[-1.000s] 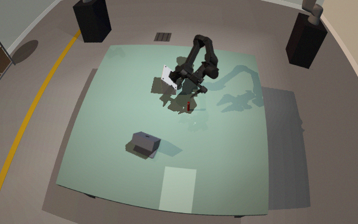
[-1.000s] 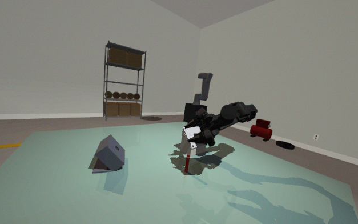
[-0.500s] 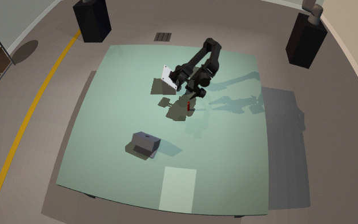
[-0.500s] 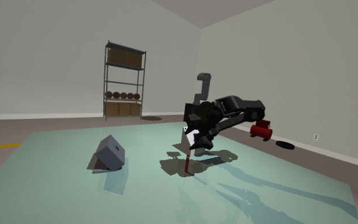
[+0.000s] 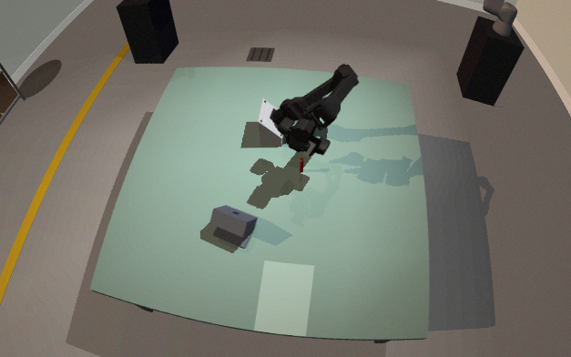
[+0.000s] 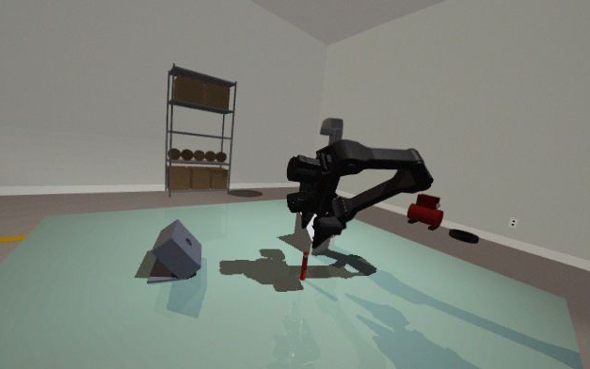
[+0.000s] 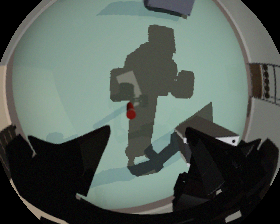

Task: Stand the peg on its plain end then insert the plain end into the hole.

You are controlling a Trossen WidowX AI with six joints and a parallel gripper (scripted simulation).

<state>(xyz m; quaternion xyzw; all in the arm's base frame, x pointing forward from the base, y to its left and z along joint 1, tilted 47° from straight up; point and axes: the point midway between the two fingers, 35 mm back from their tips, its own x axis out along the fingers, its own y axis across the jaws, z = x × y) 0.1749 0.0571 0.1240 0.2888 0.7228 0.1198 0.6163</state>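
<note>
The peg is 1 cm ahead of my gripper tip, 1 cm to the left of it and 6 cm below it. From my gripper tip the other things lie so: sloped panel (30 cm ahead, 17 cm to the right, 6 cm below).
</note>
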